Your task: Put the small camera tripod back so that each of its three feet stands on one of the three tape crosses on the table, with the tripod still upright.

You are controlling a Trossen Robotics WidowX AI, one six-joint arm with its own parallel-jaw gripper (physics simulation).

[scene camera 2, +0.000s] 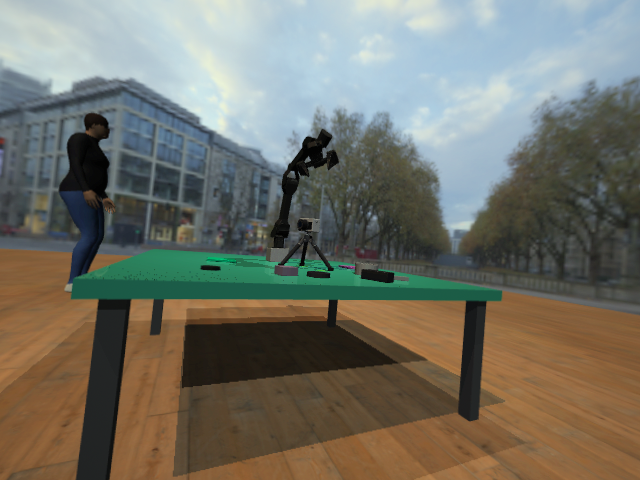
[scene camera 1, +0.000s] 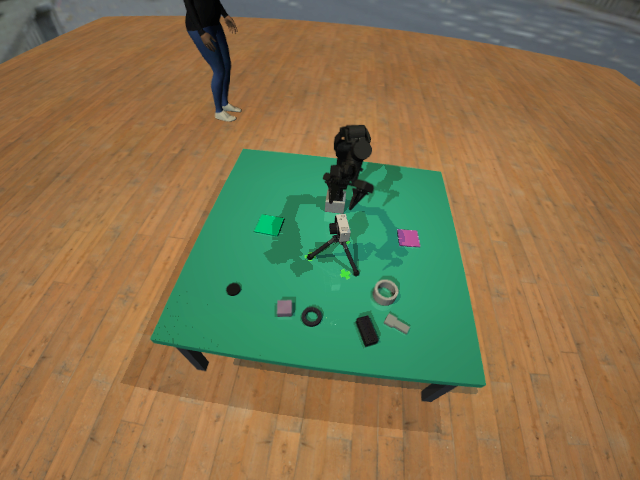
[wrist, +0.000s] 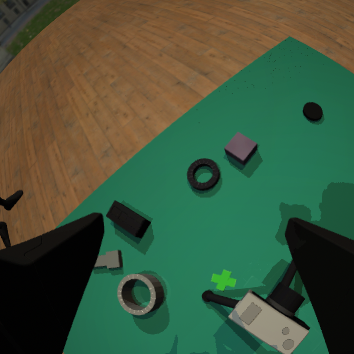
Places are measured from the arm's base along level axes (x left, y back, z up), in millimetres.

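Where they show: gripper, between the fingertips: (scene camera 2: 318, 172) (scene camera 1: 339, 206) (wrist: 199, 226); arm's base, origin of its link: (scene camera 2: 278, 248) (scene camera 1: 336, 196).
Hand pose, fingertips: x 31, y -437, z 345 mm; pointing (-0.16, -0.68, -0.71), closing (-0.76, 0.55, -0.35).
Each offset is from my fingertips to the top centre of the thing. "*": to the spot under its first point. Level surfaces: height alone.
The small tripod with a pale camera on top @(* dy +78, dx +25, dz -190 mm) (scene camera 1: 343, 228) (scene camera 2: 310, 225) (wrist: 270, 322) stands upright near the table's middle. Its front right foot @(* dy +22, dx +113, dz -401 mm) (scene camera 1: 356, 272) (wrist: 207, 296) stands beside a bright green tape cross @(dy +16, dx +65, dz -419 mm) (scene camera 1: 345, 274) (wrist: 223, 280), off it. Its left foot @(* dy +68, dx -103, dz -400 mm) (scene camera 1: 310, 256) stands at the left cross, overlapping it in scene camera 1. A bit of another cross (scene camera 1: 348, 241) shows behind the right leg; the rear foot is hidden there. My gripper (scene camera 1: 343, 203) (scene camera 2: 317, 171) (wrist: 199, 226) is open and empty, above and behind the tripod, not touching it.
On the green table @(dz -420 mm) (scene camera 1: 206, 315) lie a grey ring @(dy -62, dx +244, dz -372 mm) (scene camera 1: 376, 300) (wrist: 122, 295), black box @(dy -245, dx +177, dz -385 mm) (scene camera 1: 367, 331) (wrist: 128, 219), grey T-shaped piece @(dy -192, dx +300, dz -405 mm) (scene camera 1: 397, 323), black ring @(dy -218, dx -47, dz -405 mm) (scene camera 1: 303, 316), mauve block @(dy -206, dx -160, dz -392 mm) (scene camera 1: 284, 308), black disc @(dy -157, dx -396, dz -410 mm) (scene camera 1: 233, 289), green square @(* dy +226, dx -340, dz -410 mm) (scene camera 1: 269, 225) and magenta square @(* dy +280, dx +357, dz -410 mm) (scene camera 1: 408, 238). A person (scene camera 1: 211, 46) stands behind.
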